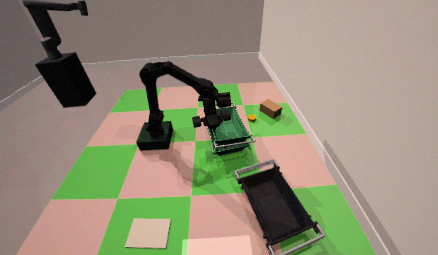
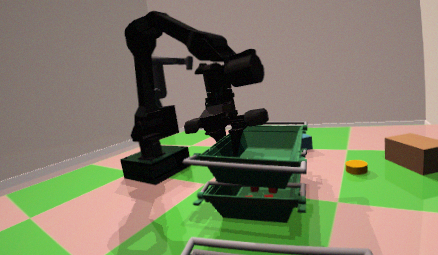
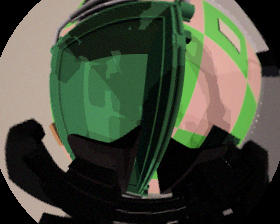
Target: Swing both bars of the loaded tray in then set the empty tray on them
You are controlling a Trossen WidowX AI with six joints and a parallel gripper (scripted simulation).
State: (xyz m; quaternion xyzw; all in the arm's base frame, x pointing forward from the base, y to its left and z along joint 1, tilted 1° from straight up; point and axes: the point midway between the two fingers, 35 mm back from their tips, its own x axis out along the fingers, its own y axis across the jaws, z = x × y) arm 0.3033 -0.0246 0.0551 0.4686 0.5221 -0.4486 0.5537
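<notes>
My gripper tip is 7 cm short of the green tray, 1 cm to the right of it and 3 cm below it. Also, from my gripper tip: blue block (8 cm ahead, 34 cm to the left, 6 cm below); brown box (39 cm ahead, 22 cm to the left, 6 cm below); orange disc (26 cm ahead, 17 cm to the left, 8 cm below).
</notes>
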